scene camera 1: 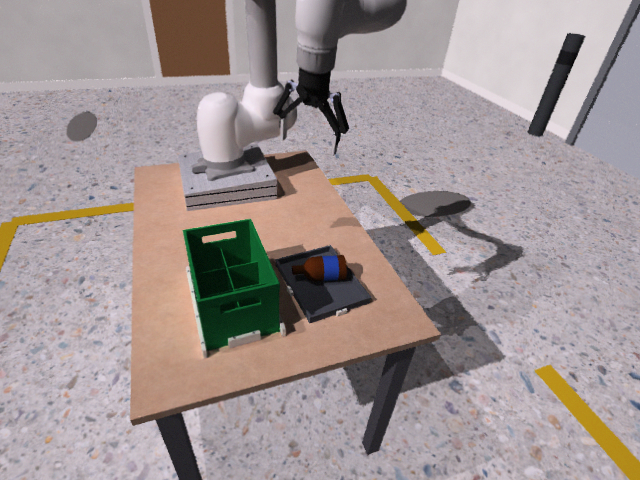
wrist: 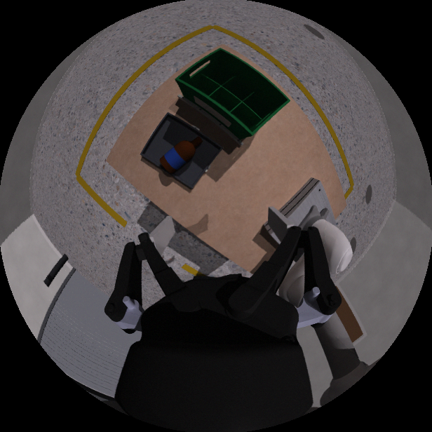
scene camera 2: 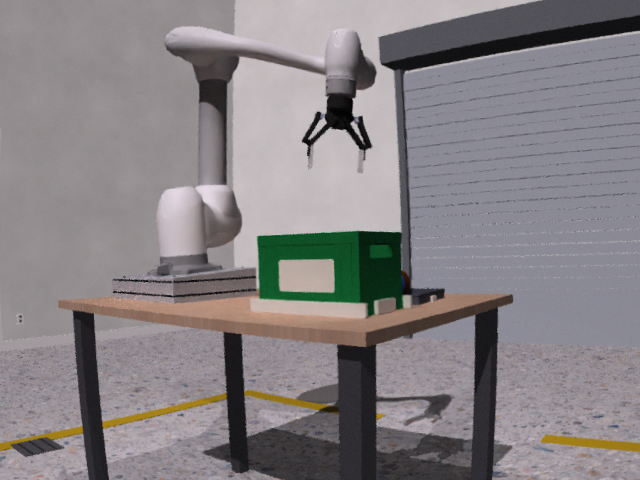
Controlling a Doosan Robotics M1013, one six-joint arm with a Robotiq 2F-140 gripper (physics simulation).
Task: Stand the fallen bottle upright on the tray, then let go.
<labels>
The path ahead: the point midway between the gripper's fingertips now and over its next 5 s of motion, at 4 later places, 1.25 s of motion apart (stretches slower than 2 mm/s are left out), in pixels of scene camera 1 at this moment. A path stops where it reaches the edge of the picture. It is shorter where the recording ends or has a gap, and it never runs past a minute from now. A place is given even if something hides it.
The gripper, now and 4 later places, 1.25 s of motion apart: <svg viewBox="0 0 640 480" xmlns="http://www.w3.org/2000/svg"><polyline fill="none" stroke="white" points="308,146 329,219 323,262 315,267 318,262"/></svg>
</labels>
